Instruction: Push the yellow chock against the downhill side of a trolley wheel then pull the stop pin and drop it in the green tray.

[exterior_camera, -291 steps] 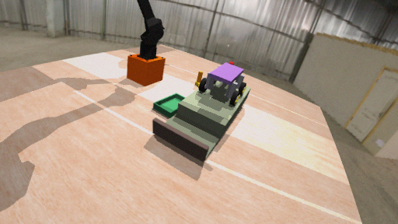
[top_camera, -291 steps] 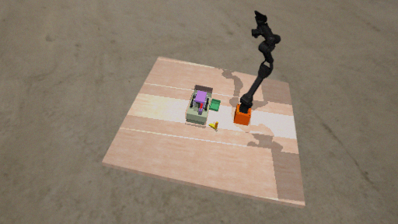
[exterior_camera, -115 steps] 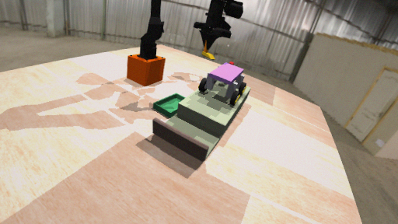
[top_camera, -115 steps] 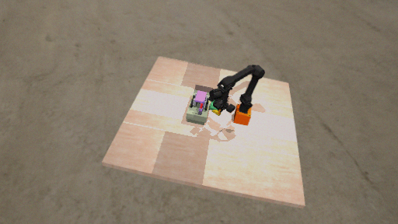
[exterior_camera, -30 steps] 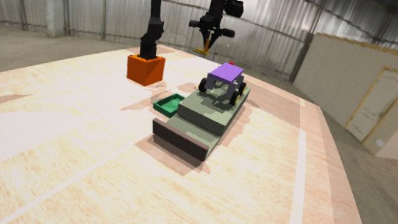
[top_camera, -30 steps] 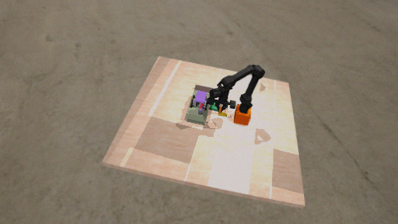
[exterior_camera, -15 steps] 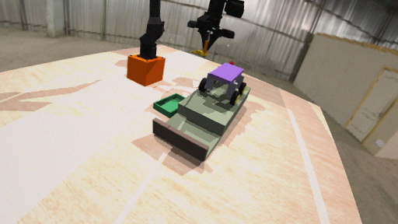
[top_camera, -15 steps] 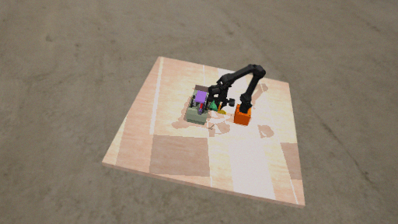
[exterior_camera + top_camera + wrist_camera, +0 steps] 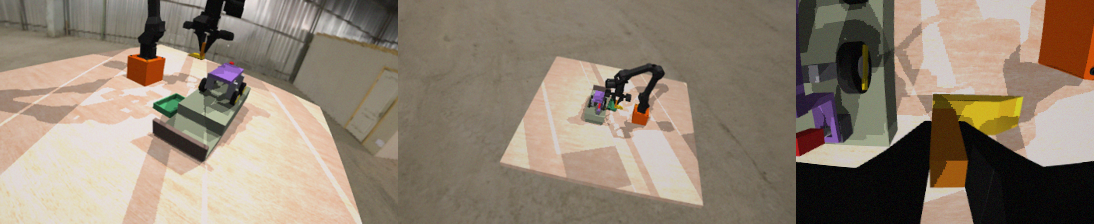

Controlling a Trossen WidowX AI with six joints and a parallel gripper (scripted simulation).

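Now: the stop pin 11 cm ahead of my gripper tip, 4 cm to the left of it and 4 cm below it. Round my gripper tip: yellow chock: 2 cm behind, 1 cm below; dark raised lip: 16 cm ahead, 31 cm to the right, 14 cm below; trolley: 14 cm ahead, 5 cm to the right, 6 cm below.
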